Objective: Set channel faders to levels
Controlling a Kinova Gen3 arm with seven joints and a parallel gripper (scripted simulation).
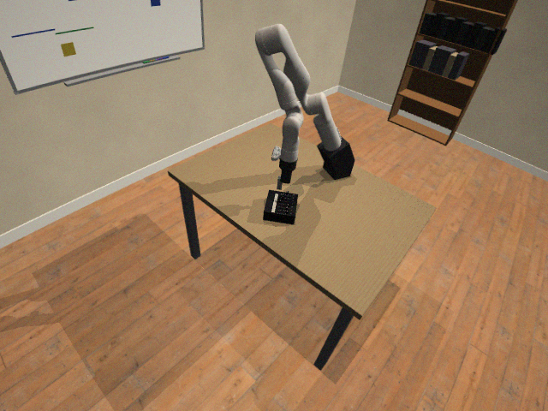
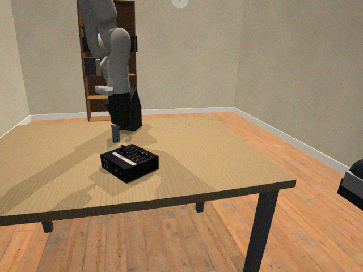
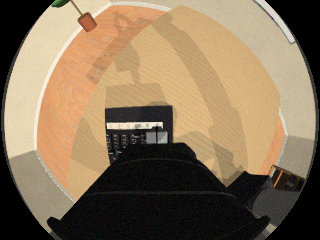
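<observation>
My hand is 10 mm past the fader, 20 mm to the right of it and 50 mm above it.
</observation>
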